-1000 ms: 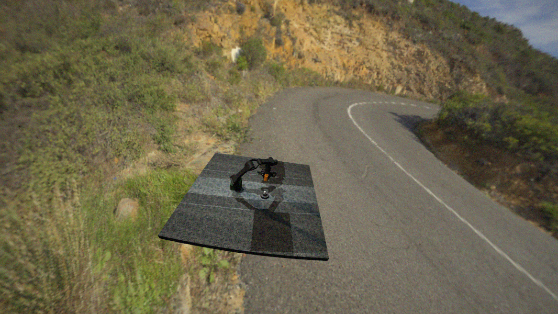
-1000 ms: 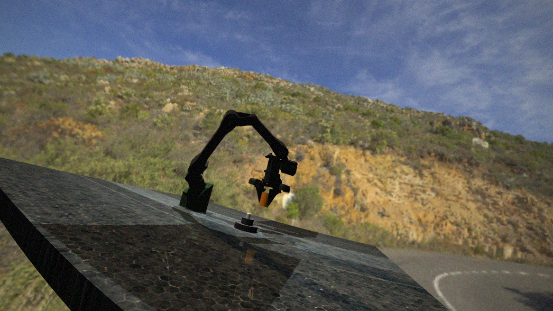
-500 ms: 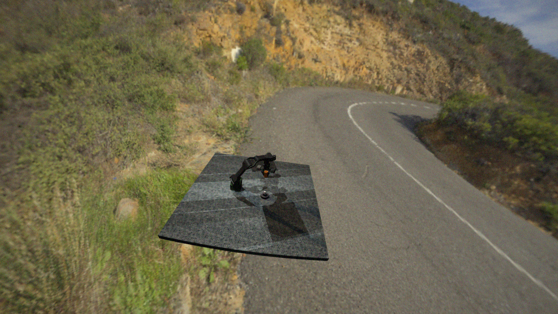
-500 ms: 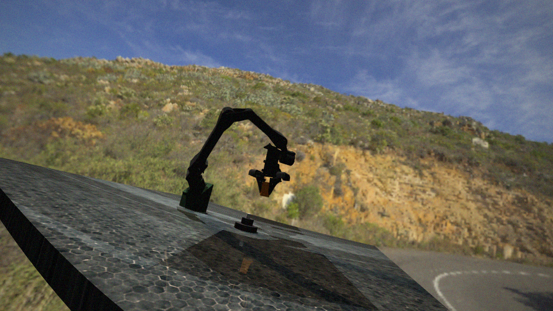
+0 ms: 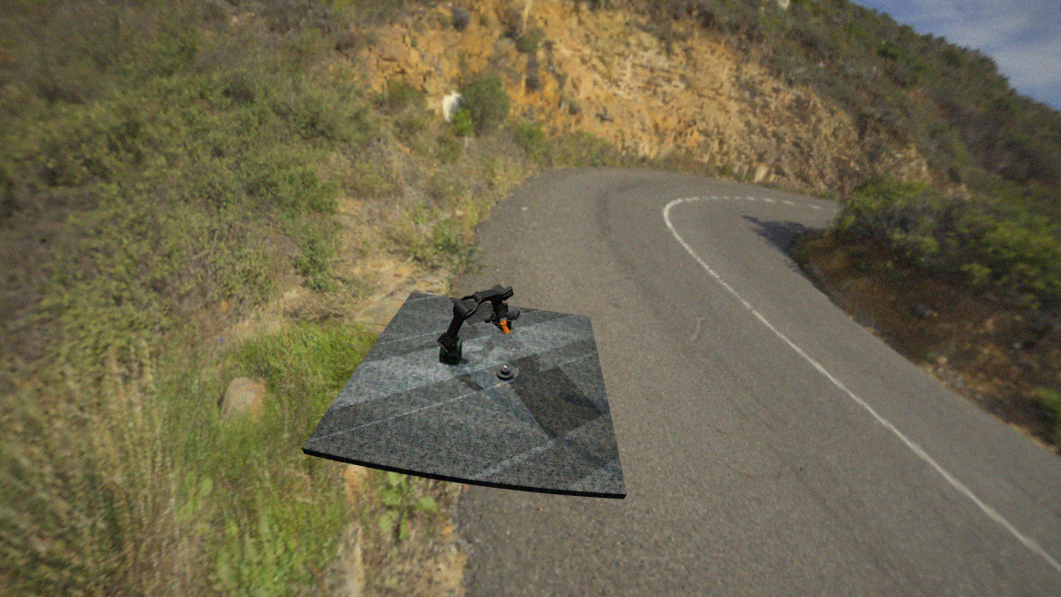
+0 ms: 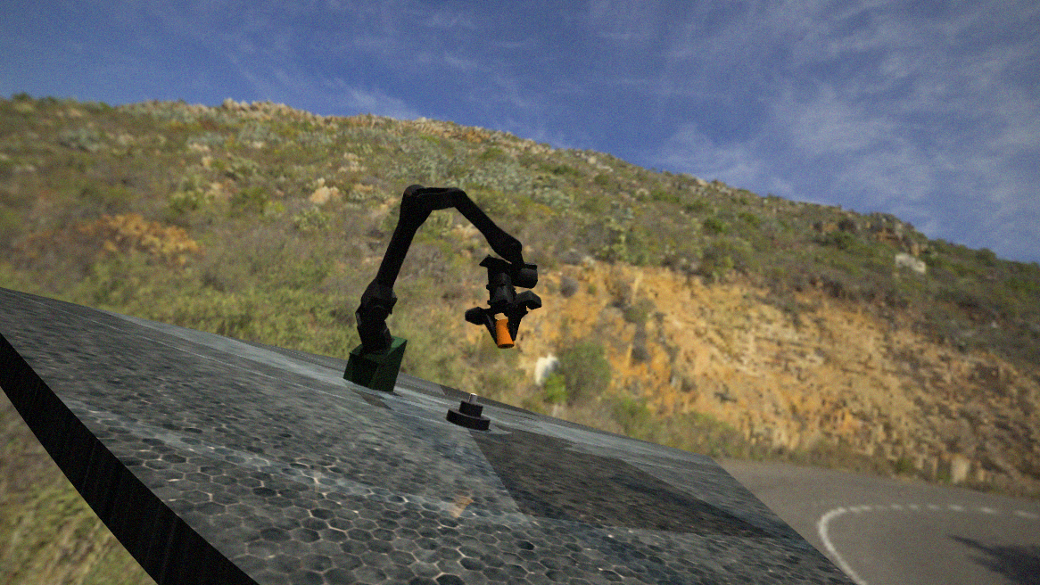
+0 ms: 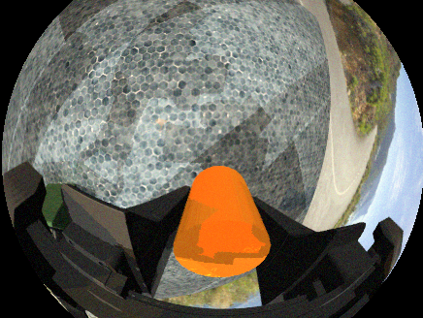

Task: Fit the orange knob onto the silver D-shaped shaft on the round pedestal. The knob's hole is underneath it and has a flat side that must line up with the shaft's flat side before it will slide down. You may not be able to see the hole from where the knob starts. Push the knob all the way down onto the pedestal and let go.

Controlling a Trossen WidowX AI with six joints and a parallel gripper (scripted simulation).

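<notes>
My gripper tip is now 30 mm below the orange knob and 10 mm past it. From my gripper tip the other things lie so: round pedestal 150 mm to the right, 150 mm below, 10 mm ahead.
</notes>
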